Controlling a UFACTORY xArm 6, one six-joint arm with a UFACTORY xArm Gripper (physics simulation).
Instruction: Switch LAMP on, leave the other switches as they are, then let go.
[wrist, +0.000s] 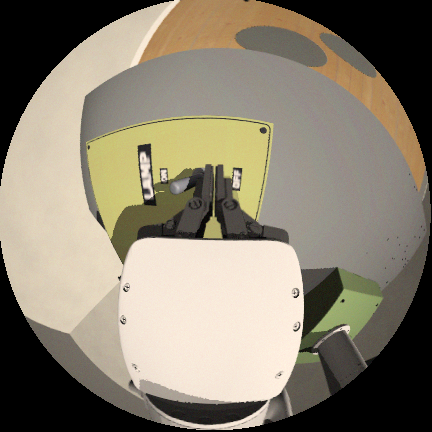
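Where they show: gripper, fingertip midpoint: (214, 175); arm's base, origin of the base link: (330, 339).
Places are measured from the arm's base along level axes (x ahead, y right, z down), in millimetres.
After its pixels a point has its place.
Observation:
The yellow-green switch panel (210, 137) @(x 486, y 206, z 57 mm) lies under my gripper in the wrist view. Its LAMP label (146, 174) @(x 543, y 142, z 32 mm) is at the left, with the ON label (164, 175) @(x 520, y 148, z 40 mm) beside it and the OFF label (237, 179) @(x 442, y 174, z 67 mm) on the right. The grey lever (180, 186) @(x 476, y 165, z 9 mm) leans to the left, with its rounded tip towards the ON side. Its base is partly hidden by the left finger. My gripper (214, 175) @(x 462, y 174, z 41 mm) is shut and empty, between the lever and the OFF label. Its left finger is right beside the lever; whether they touch is unclear. No other switch shows.
A grey surface (325, 165) @(x 335, y 253, z 138 mm) surrounds the panel. A green block-shaped body (361, 302) @(x 12, y 116, z 61 mm) with a dark cylinder (342, 357) is at the lower right. A wooden surface (200, 25) with grey round patches (282, 44) is at the top.

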